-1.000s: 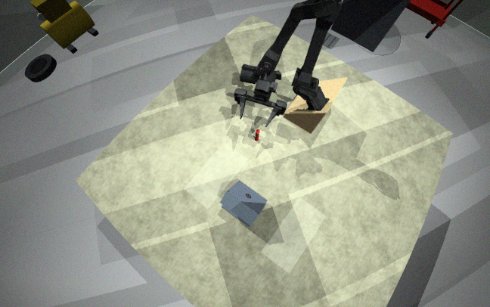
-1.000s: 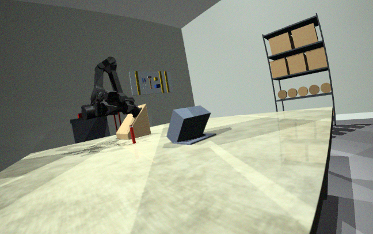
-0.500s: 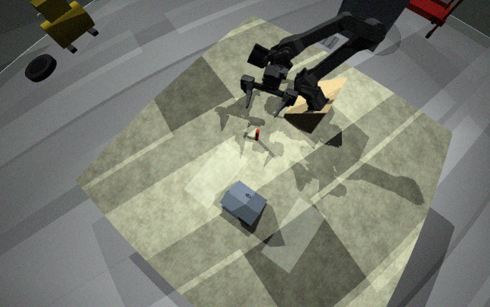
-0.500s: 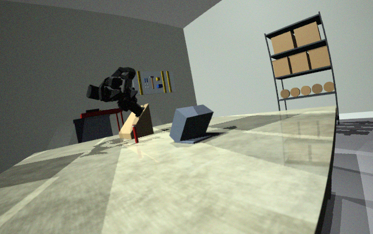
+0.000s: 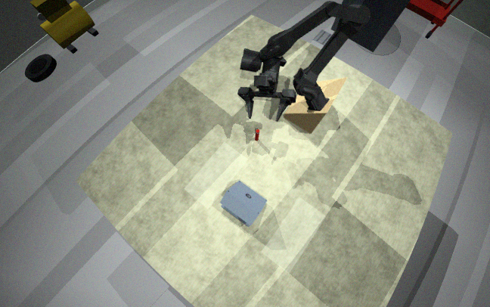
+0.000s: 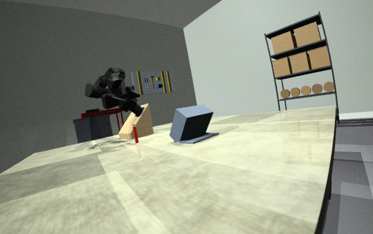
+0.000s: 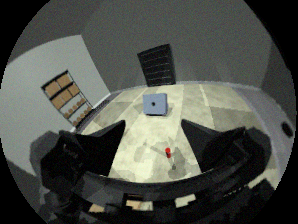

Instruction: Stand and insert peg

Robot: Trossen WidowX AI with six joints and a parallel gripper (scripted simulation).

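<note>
The red peg lies 20 mm to the right of my gripper tip and 130 mm below it. The rest, counted from my gripper tip: blue-grey sloped panel (230 mm ahead, 110 mm to the left, 140 mm below).
</note>
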